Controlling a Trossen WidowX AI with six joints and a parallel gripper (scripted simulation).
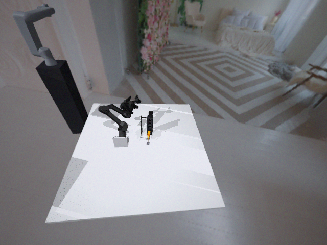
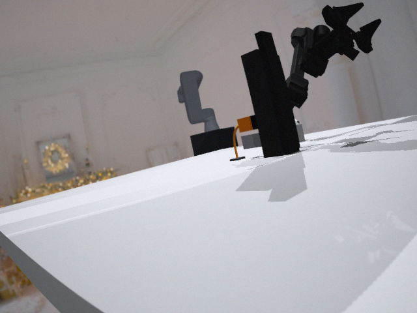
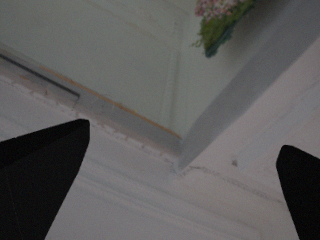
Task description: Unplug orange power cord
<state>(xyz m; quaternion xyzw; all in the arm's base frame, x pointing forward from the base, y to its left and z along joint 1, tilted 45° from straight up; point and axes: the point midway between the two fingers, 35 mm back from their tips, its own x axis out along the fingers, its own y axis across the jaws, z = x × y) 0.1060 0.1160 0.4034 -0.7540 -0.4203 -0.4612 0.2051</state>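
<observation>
Now: gripper tip 350 mm to the left of the orange plug, 210 mm above it and 140 mm short of it. The rest, counted from my gripper tip: dark foot: 430 mm to the right, 300 mm below, 120 mm ahead.
</observation>
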